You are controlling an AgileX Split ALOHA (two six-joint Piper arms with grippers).
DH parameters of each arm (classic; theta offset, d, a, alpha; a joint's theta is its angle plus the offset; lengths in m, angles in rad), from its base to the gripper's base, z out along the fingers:
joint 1: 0 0.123 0 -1.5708
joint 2: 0.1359 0 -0.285 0
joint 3: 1.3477 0 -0.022 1.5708
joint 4: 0 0.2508 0 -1.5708
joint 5: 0 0 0.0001 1.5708
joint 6: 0 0.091 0 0
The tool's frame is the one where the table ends.
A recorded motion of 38 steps. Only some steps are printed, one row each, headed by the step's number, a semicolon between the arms.
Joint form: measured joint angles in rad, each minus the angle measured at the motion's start. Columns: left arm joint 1, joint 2, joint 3, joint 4, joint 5, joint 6; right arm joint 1, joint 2, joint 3, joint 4, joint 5, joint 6.
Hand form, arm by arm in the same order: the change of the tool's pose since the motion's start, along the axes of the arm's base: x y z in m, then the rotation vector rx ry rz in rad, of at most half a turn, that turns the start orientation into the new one. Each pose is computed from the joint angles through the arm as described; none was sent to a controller.
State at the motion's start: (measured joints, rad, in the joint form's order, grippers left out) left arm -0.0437 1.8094 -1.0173 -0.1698 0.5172 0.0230; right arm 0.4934 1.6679 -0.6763 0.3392 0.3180 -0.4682
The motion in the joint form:
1: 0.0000 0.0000 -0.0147 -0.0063 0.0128 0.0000; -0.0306 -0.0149 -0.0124 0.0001 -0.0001 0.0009
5: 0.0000 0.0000 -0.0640 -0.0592 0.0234 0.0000; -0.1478 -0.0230 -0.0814 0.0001 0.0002 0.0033
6: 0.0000 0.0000 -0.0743 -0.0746 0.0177 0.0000; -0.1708 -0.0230 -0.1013 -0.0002 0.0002 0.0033
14: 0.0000 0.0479 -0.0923 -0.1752 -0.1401 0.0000; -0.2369 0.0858 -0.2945 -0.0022 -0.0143 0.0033
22: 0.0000 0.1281 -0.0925 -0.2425 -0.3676 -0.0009; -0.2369 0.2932 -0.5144 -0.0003 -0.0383 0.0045
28: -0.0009 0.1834 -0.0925 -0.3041 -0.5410 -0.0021; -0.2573 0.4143 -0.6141 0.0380 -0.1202 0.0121
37: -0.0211 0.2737 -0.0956 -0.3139 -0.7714 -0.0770; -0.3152 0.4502 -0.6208 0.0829 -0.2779 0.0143
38: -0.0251 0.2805 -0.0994 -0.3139 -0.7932 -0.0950; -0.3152 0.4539 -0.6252 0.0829 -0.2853 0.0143
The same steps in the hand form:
1: 0.0023 -0.0006 0.0031 -0.0063 -0.0018 0.0024; 0.0068 -0.0058 0.0066 0.0129 -0.0241 -0.0315
5: 0.0125 -0.0036 0.0152 -0.0509 -0.0389 0.0333; 0.0367 -0.0290 0.0242 0.0437 -0.0944 -0.1507
6: 0.0153 -0.0043 0.0182 -0.0633 -0.0542 0.0433; 0.0437 -0.0337 0.0289 0.0503 -0.1132 -0.1734
14: 0.0346 -0.0053 0.0122 -0.1210 -0.1748 0.1381; 0.0988 -0.0399 0.0422 0.0782 -0.2082 -0.2406
22: 0.0543 -0.0002 -0.0076 -0.1240 -0.3124 0.2384; 0.1553 -0.0257 0.0223 0.0876 -0.2423 -0.2483
28: 0.0664 0.0053 -0.0201 -0.1193 -0.4202 0.3276; 0.1871 -0.0284 0.0019 0.1134 -0.2913 -0.3225
37: 0.0793 0.0059 -0.0423 -0.1085 -0.5508 0.4250; 0.2052 -0.0558 -0.0032 0.1312 -0.4106 -0.4537
38: 0.0811 0.0050 -0.0428 -0.1161 -0.5679 0.4393; 0.2066 -0.0559 -0.0033 0.1318 -0.4184 -0.4554

